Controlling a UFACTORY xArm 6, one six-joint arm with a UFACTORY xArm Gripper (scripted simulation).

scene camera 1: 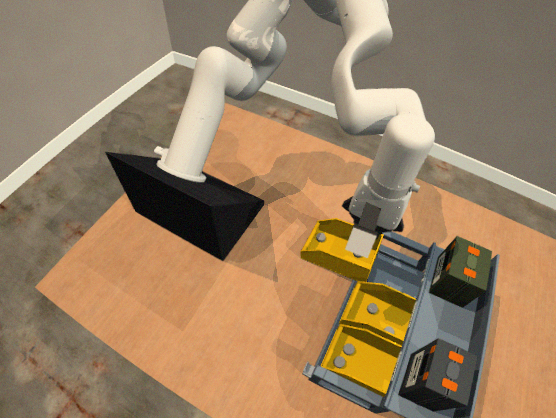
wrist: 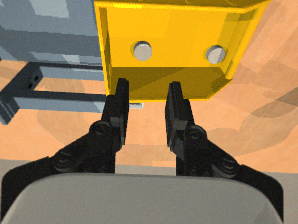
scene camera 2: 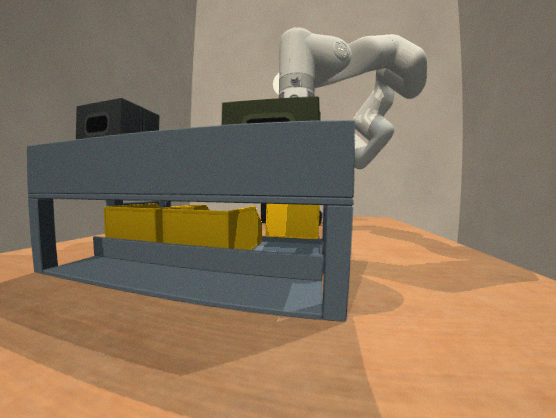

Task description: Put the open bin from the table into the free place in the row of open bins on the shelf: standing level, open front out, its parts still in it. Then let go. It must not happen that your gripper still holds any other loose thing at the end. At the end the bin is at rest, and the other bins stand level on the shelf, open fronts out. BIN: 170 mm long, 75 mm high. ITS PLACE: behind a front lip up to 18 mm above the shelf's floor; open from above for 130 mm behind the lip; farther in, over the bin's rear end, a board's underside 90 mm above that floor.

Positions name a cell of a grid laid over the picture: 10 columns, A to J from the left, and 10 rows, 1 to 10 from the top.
In view: the gripper (scene camera 1: G6), a yellow bin (scene camera 1: F7), a yellow bin (scene camera 1: G9) and a yellow bin (scene camera 2: E6).
The gripper also shows in the wrist view (wrist: E5).
